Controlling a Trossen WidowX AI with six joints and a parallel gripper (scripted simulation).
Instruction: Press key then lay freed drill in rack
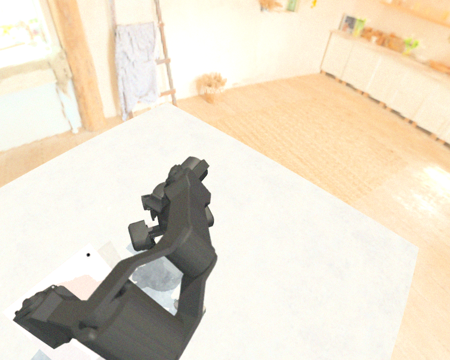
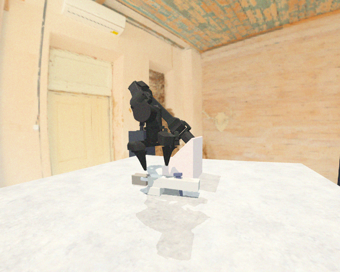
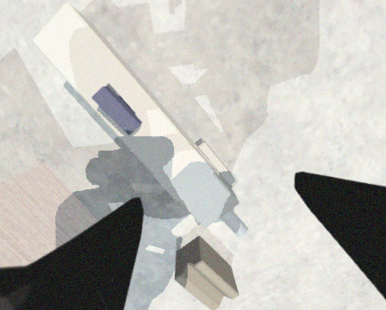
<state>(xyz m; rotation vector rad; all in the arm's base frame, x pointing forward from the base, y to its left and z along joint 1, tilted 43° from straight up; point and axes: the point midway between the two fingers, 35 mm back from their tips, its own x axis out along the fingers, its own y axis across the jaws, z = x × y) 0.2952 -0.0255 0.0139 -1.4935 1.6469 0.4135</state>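
The drill lies 2 cm behind my gripper tip, 1 cm to the right of it and 5 cm below it. The rest, counted from my gripper tip: white block: 3 cm behind, 5 cm to the left, 6 cm below; grey rack: 7 cm behind, 13 cm to the right, 8 cm below; blue key: 3 cm behind, 7 cm to the left, 5 cm below.
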